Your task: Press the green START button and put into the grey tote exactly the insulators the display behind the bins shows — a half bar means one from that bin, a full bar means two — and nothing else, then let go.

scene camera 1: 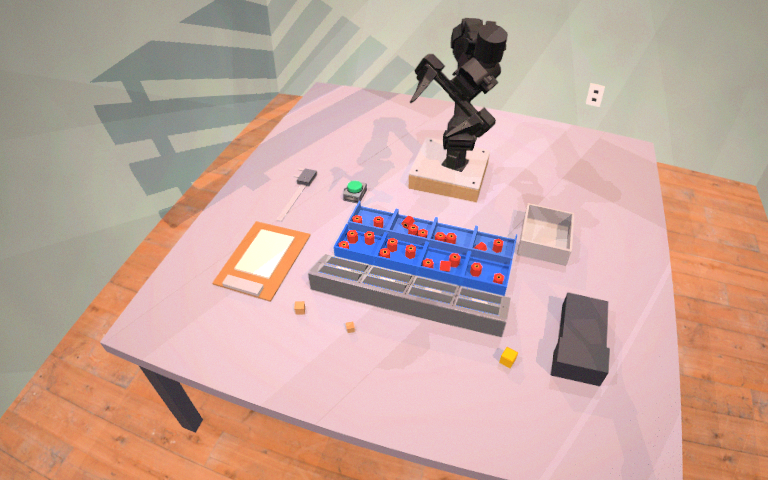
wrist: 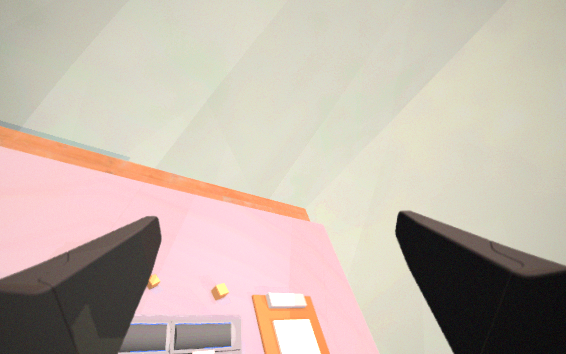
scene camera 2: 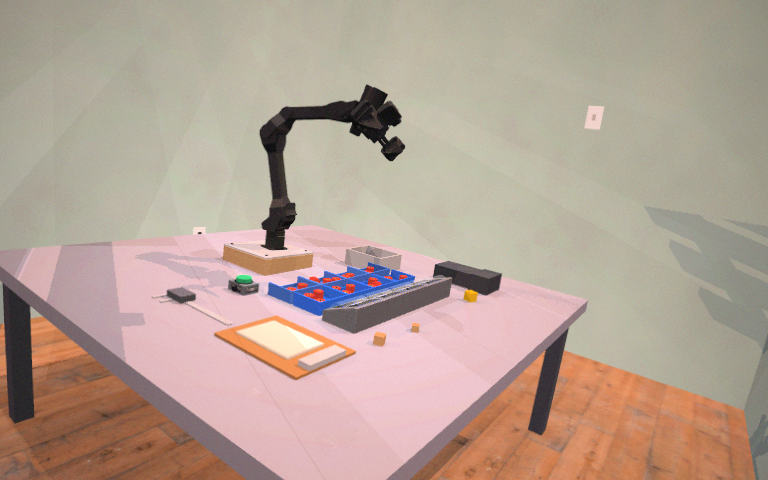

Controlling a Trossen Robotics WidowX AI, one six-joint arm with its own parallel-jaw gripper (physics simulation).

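The green START button (scene camera 1: 355, 186) (scene camera 2: 244, 279) sits on a small dark box left of the arm's base. Blue bins (scene camera 1: 362, 254) (scene camera 2: 300, 305) in two rows of four hold red insulators (scene camera 1: 352, 236) (scene camera 2: 318, 294), some upright, some tipped. The long grey display (scene camera 1: 407, 301) (scene camera 2: 396, 308) (wrist: 237, 335) stands along the bins' far side from the arm; its bar lengths cannot be read. The grey tote (scene camera 1: 543, 250) (scene camera 2: 362, 260), right of the bins in scene camera 1, looks empty. My gripper (scene camera 1: 430, 117) (scene camera 2: 392, 150) (wrist: 280, 225) is open and empty, high above the table.
An orange clipboard (scene camera 1: 300, 243) (scene camera 2: 249, 345) (wrist: 265, 325) and a dark adapter (scene camera 1: 306, 176) (scene camera 2: 181, 294) lie on the button's side. Two small orange cubes (scene camera 1: 299, 307) (scene camera 2: 379, 339) (wrist: 220, 291), a yellow cube (scene camera 1: 508, 357) (scene camera 2: 470, 296) and a black block (scene camera 1: 583, 333) (scene camera 2: 470, 277) lie beyond the bins.
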